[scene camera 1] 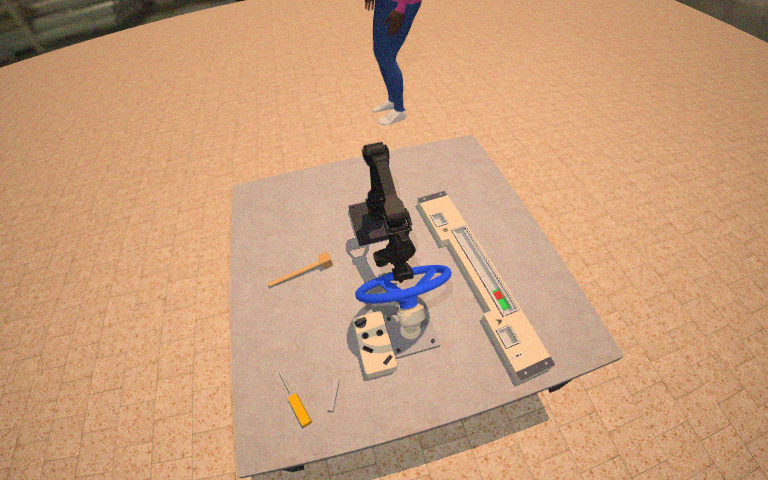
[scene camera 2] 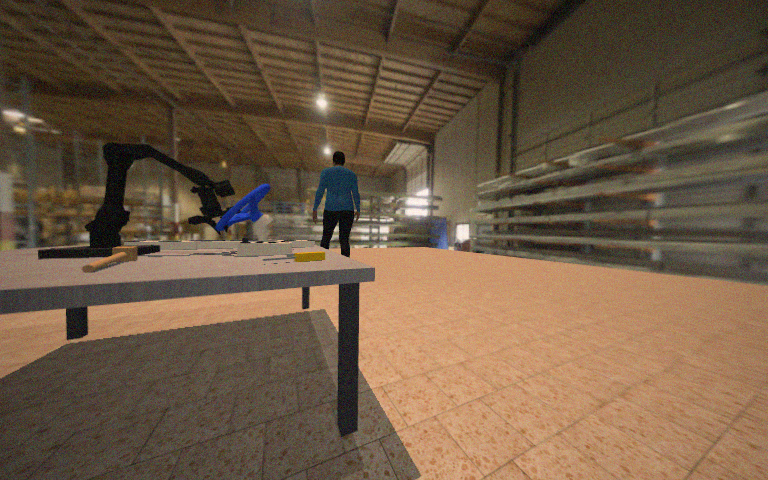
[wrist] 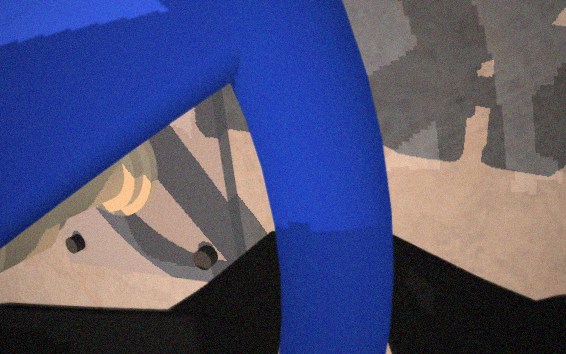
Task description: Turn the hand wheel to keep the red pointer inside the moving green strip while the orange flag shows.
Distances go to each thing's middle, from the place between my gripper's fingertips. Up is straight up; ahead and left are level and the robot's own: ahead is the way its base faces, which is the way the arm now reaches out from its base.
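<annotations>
My hand's 8 cm short of the blue hand wheel (scene camera 1: 407,299), and it's also 12 cm below the wheel and 2 cm to the left of it.
</annotations>
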